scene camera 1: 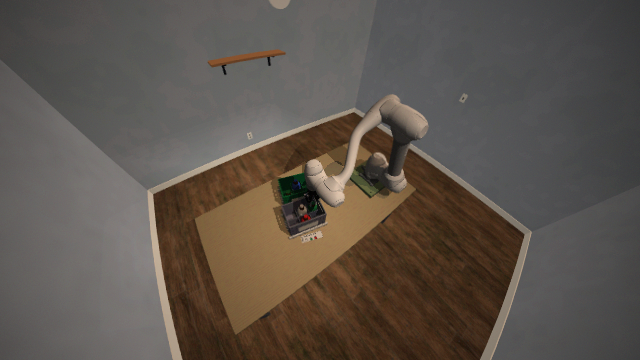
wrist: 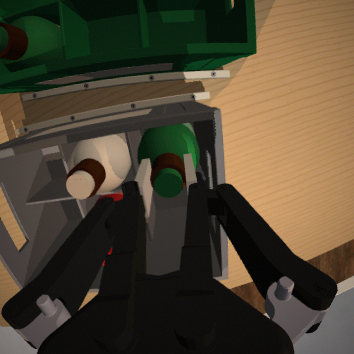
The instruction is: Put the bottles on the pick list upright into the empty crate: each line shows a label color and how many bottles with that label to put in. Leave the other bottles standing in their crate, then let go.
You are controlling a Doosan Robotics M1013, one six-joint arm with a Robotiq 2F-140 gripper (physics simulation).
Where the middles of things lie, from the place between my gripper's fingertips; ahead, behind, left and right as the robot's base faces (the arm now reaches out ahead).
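There is the white bottle [wrist: 96, 165], and it lies 20 mm to the right of my hand, 80 mm ahead of my hand and 50 mm below my hand.
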